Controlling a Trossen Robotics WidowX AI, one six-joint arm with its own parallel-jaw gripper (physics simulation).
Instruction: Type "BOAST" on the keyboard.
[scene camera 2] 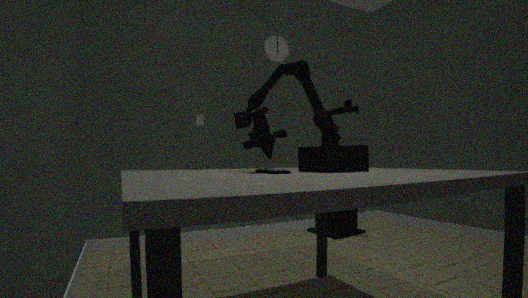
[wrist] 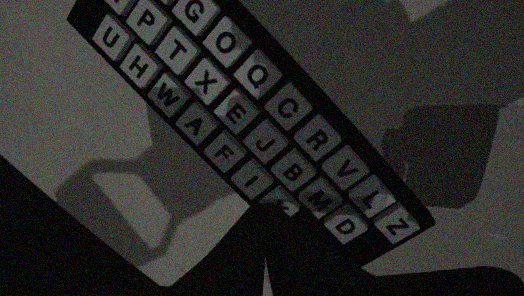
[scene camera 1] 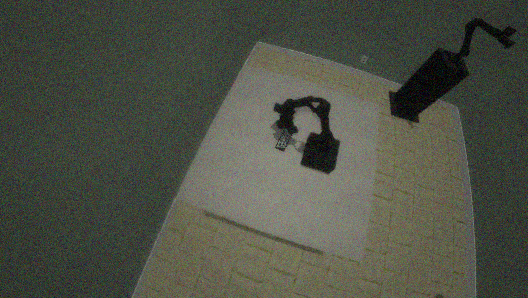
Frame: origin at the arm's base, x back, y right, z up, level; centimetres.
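Seen in the pictures: gripper, fingertip midpoint: [scene camera 2: 270,159] [wrist: 262,213] [scene camera 1: 288,131]; arm's base, origin of the base link: [scene camera 2: 329,146] [scene camera 1: 324,146].
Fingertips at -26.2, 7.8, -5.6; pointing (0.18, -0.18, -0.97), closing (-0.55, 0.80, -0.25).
Observation:
Pixels of each thing's top centre, then the offset from my fingertips to it, as dx, dy, dz. Level surfaces: height alone.
- black keyboard, middle of its top: [wrist: 242,120] [scene camera 2: 271,168] [scene camera 1: 285,136] -1.1, -3.0, -3.9
- Keys B, middle of its top: [wrist: 293,172] -0.4, +0.6, -3.9
- O, middle of its top: [wrist: 225,42] -3.8, -5.6, -3.9
- A, middle of its top: [wrist: 195,124] +0.6, -4.9, -3.9
- T, middle of its top: [wrist: 175,51] -2.1, -7.5, -3.9
- white table, its level: dz -5.5
The black keyboard [scene camera 1: 282,142] [scene camera 2: 272,171] [wrist: 302,131] with grey letter keys lies flat on the table, running diagonally across the wrist view. Keys B [wrist: 292,172], O [wrist: 225,42], A [wrist: 193,126] and T [wrist: 177,51] show there; the S key does not show. My gripper [scene camera 1: 293,130] [scene camera 2: 270,157] [wrist: 262,213] is shut and empty, its tips pointing down. In scene camera 2 the tips are a little above the keyboard, apart from it. In the wrist view the fingers hide part of the Y key and the keyboard's near end.
The white table [scene camera 1: 270,200] [scene camera 2: 165,185] carries the arm's dark base block [scene camera 1: 320,155] [scene camera 2: 333,159] beside the keyboard. A second arm on a tall dark pedestal [scene camera 1: 430,82] stands beyond the table in scene camera 1. Arm shadows cover part of the keys and table.

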